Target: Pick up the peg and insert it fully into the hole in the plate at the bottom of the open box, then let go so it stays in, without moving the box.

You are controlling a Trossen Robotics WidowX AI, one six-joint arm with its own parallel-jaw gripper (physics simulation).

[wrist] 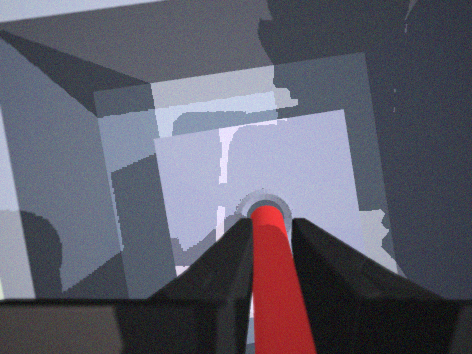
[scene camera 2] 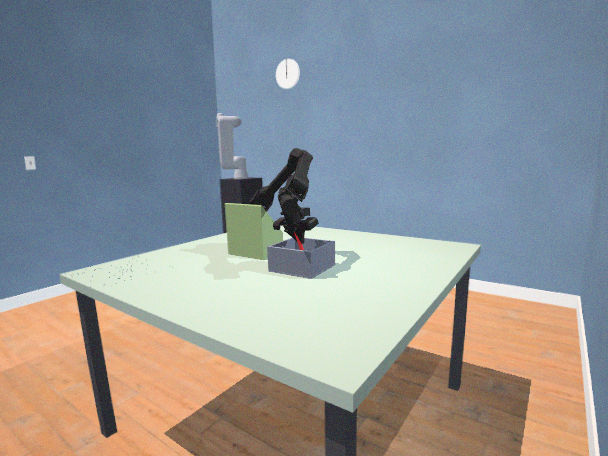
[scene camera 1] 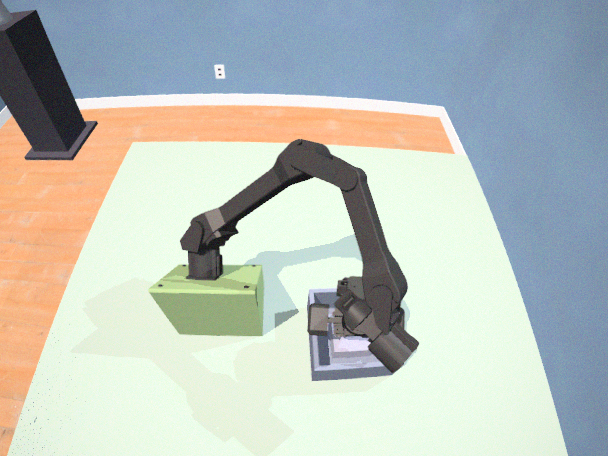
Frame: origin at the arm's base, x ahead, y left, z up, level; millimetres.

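Seen in the pictures: gripper, fingertip midpoint: (wrist: 271,230) (scene camera 2: 301,243); arm's base, link origin: (scene camera 2: 252,217) (scene camera 1: 205,275).
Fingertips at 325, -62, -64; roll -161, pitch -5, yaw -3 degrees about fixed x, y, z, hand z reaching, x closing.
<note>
Pixels of each thing's top centre, then the offset from my fingertips to it, as dx, dy, dz. Level surfaces: height alone.
- red peg, top centre: (scene camera 2: 298,230) -2, -14, +52
- open grey-blue box, top centre: (wrist: 282,236) (scene camera 1: 355,325) (scene camera 2: 301,243) +4, -2, -1
- pale lavender plate, top centre: (wrist: 266,219) (scene camera 1: 352,331) +4, -2, -38
- pale green table, surface height: dz -99
The red peg (scene camera 2: 299,241) (wrist: 274,280) is held between the fingers of my gripper (wrist: 271,230), which is shut on it. In scene camera 2 the peg is tilted and its lower part goes behind the near wall of the box. The open grey-blue box (scene camera 1: 345,374) (scene camera 2: 290,262) stands on the table under the gripper. The pale lavender plate (wrist: 300,160) lies at its bottom. In the wrist view the peg's far end overlaps the round hole (wrist: 265,203), whose upper rim shows beyond the tip. Whether the tip is inside the hole or above it I cannot tell.
The green block (scene camera 1: 220,312) (scene camera 2: 244,230) under the arm's base stands beside the box on the pale green table (scene camera 1: 450,400) (scene camera 2: 250,310). The box walls rise around the plate and the fingers. A dark pedestal (scene camera 1: 45,85) (scene camera 2: 240,192) stands beyond the table.
</note>
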